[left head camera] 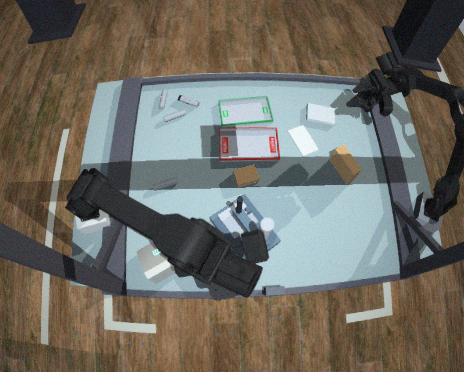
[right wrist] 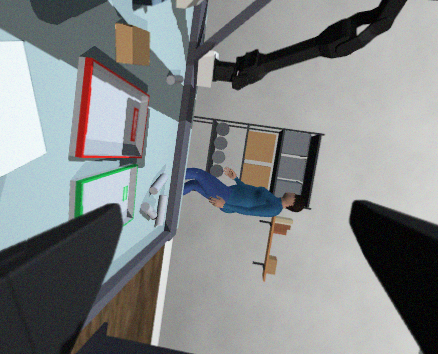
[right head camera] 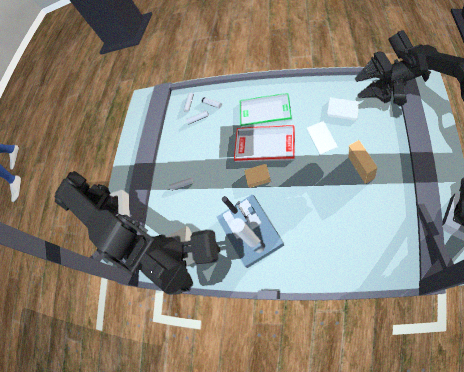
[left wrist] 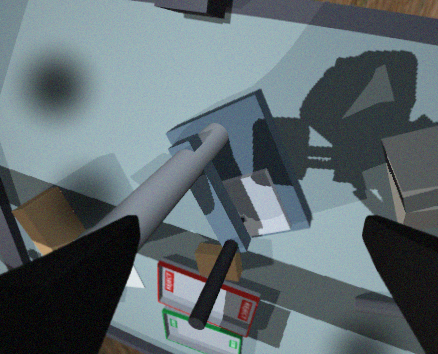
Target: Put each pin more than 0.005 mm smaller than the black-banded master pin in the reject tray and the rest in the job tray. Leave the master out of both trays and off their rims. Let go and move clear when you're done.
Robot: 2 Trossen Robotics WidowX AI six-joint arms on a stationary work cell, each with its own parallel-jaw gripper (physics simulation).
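Places are measured from the left arm's base along level axes (x ahead, y left, z up), in centimetres.
Pixels of known places: left gripper, fingertip midpoint: (left wrist: 251, 226); right gripper, fingertip midpoint: (left head camera: 349, 98) (right wrist: 236, 212) (right head camera: 356, 88); left arm's base, origin of the base link: (right wrist: 215, 70) (right head camera: 110, 207); right arm's base, origin of the base link: (left head camera: 432, 210).
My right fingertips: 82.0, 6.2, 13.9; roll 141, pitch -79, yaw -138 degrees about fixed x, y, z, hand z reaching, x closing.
Ahead of a thing's pixels: the offset from my right fingertips to its top centre, as dx, dy, dz.
The black-banded master pin @[-43.7, +25.0, -18.2] (left head camera: 188, 100) (right head camera: 211, 102) lies at the back left beside two plain grey pins @[-52.0, +28.7, -18.3] (left head camera: 163, 99) @[-49.4, +20.4, -18.3] (left head camera: 174, 116) (right head camera: 189, 102) (right head camera: 198, 118). Another grey pin @[-57.7, -2.8, -18.3] (left head camera: 165, 183) (right head camera: 180, 184) (left wrist: 375, 303) (right wrist: 173, 79) lies in the shadow band, left of centre. The green-rimmed job tray @[-26.5, +15.3, -18.8] (left head camera: 246, 123) (right head camera: 265, 122) and the red-rimmed reject tray @[-29.4, +2.8, -18.7] (left head camera: 249, 159) (right head camera: 264, 159) (right wrist: 85, 110) hold no pins. My left gripper (left wrist: 251, 226) is open and empty above the blue gauge stand's area; its fingertips are hidden in the head views. My right gripper (left head camera: 354, 98) (right head camera: 358, 88) (right wrist: 236, 212) is open and empty at the back right.
The blue gauge stand (right head camera: 265, 250) (left wrist: 250, 110) has a pale column and a black handle. A grey box (left head camera: 159, 270) (left wrist: 420, 165) lies partly under my left arm. Two brown blocks @[-33.9, -7.4, -17.8] (left head camera: 246, 176) @[-3.0, -13.5, -12.8] (left head camera: 345, 164), a white block @[-1.6, +7.6, -18.6] (left head camera: 320, 114) and a white card @[-11.7, -0.1, -20.1] (left head camera: 303, 140) lie around the trays.
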